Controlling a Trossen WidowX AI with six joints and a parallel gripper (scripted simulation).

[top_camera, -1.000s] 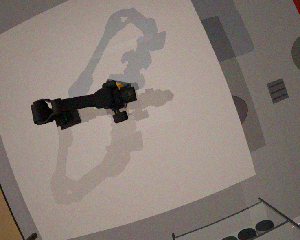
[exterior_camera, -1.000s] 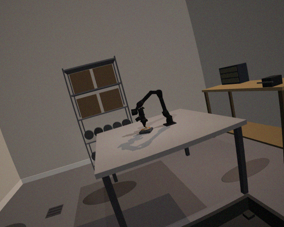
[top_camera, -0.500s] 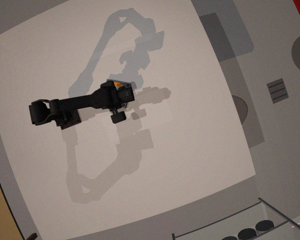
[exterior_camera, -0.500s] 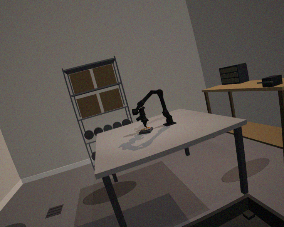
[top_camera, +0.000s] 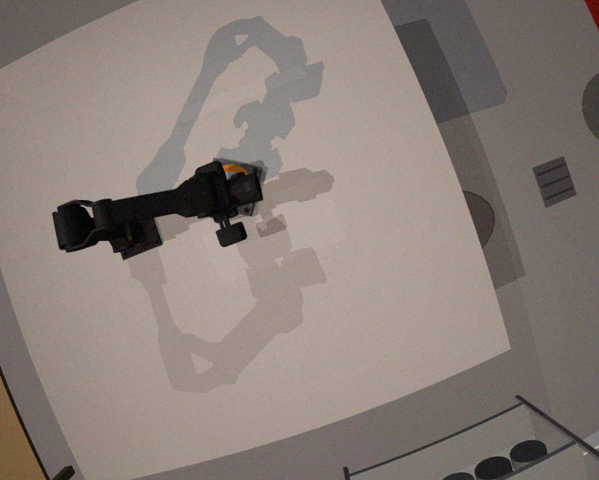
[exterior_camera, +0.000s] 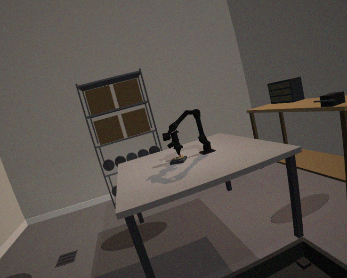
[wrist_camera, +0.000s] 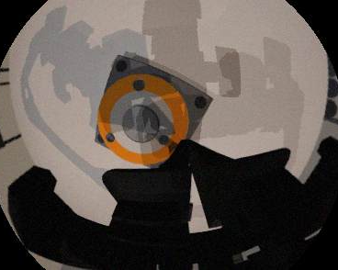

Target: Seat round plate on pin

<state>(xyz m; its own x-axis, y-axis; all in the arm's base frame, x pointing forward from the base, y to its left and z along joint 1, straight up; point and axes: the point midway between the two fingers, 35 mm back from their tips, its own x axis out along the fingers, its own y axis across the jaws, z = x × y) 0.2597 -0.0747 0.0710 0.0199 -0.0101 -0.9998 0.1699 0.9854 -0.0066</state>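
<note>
Now: the round plate 10 mm ahead of my gripper tip, 30 mm to the left of it and 10 mm below it. The rest, counted from my gripper tip: grey square base: 30 mm ahead, 40 mm to the left, 20 mm below.
</note>
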